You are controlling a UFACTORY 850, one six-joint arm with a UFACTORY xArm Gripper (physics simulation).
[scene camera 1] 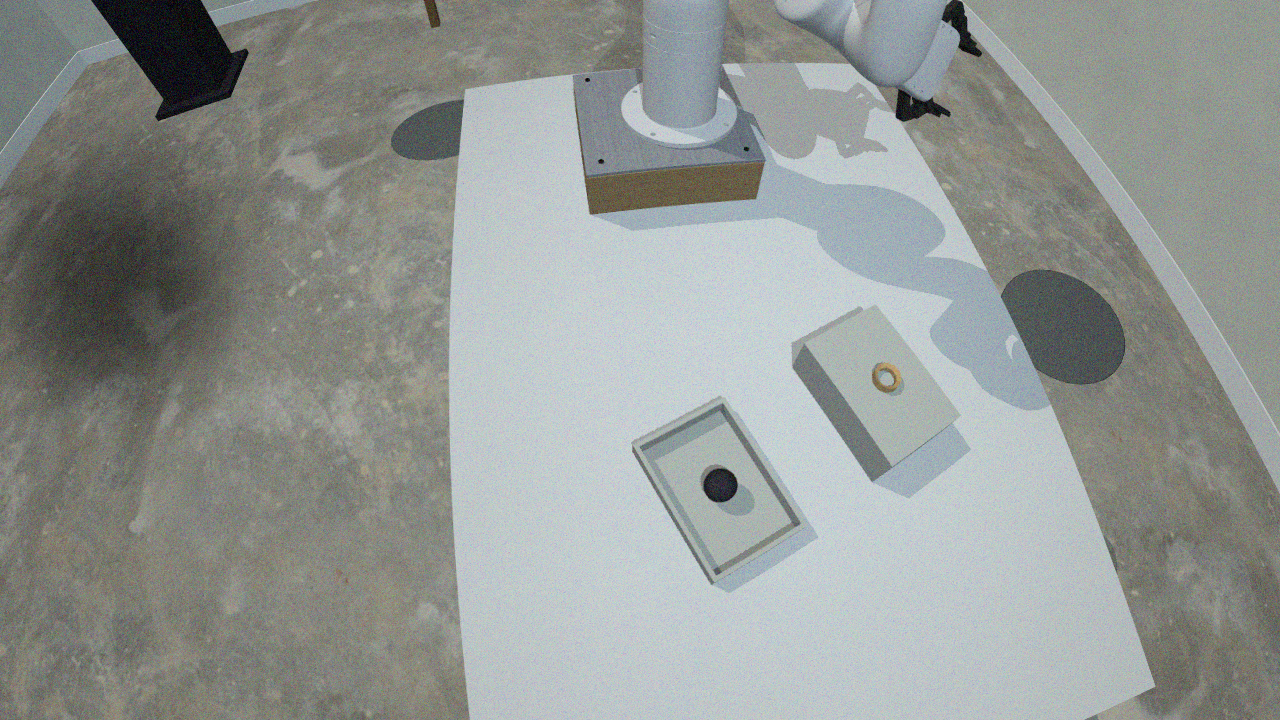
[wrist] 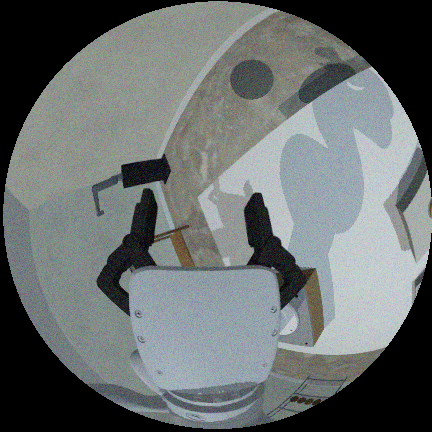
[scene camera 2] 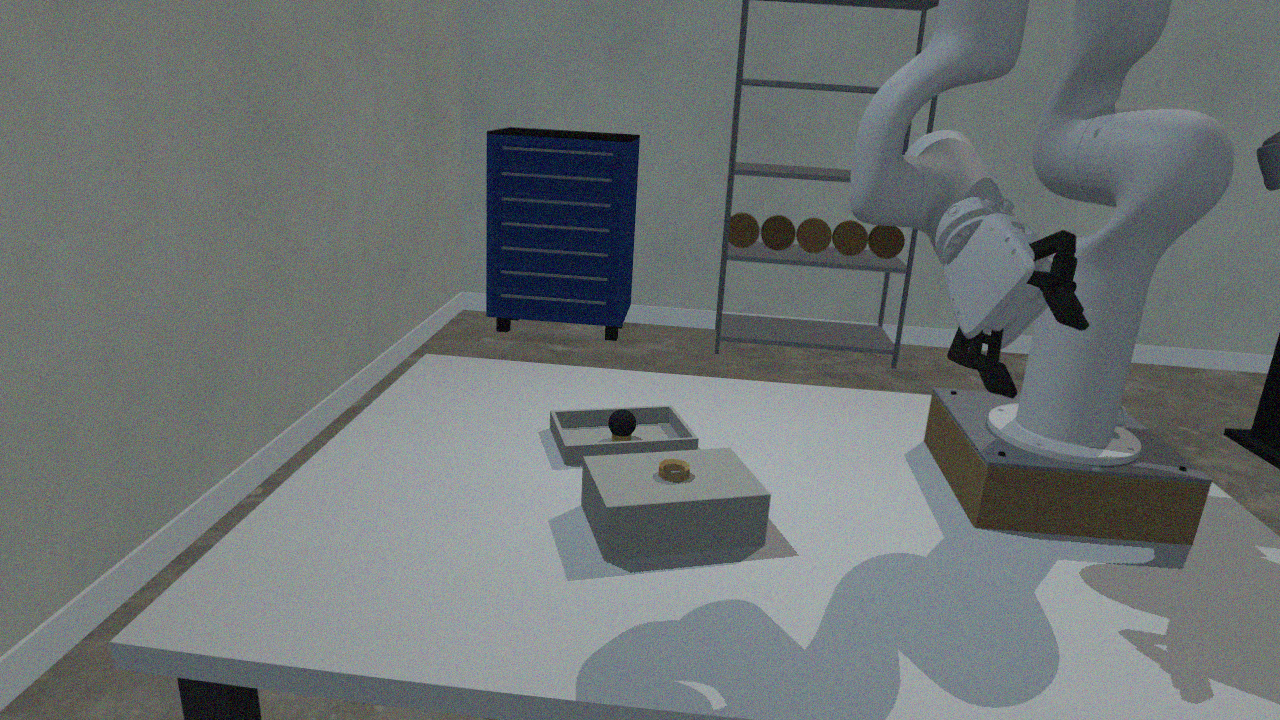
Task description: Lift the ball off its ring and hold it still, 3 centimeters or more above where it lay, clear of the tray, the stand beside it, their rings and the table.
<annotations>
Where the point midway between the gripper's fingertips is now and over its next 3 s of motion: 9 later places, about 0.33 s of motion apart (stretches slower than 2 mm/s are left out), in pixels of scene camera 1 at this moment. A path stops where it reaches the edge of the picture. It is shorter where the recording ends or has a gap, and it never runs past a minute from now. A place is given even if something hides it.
My gripper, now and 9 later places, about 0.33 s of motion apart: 957,81; 958,82; 958,82; 957,83; 956,83; 956,84; 956,84; 950,92; 954,85; 951,87
</annotations>
